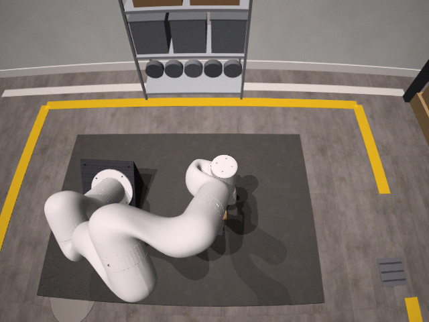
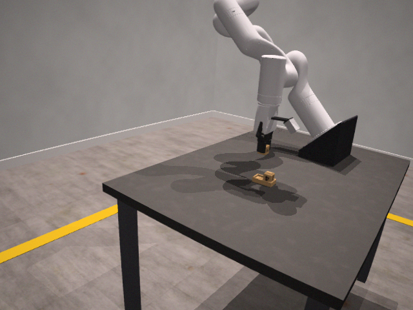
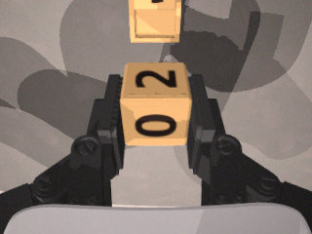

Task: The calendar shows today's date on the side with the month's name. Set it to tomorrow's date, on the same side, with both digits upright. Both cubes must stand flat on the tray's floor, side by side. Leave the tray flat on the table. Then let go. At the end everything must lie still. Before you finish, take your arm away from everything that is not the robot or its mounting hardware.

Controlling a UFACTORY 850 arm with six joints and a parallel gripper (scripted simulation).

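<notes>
The wooden tray is 20 mm to the left of my hand and 130 mm below it. The rest, counted from my hand: calendar cube 10 mm below.
</notes>
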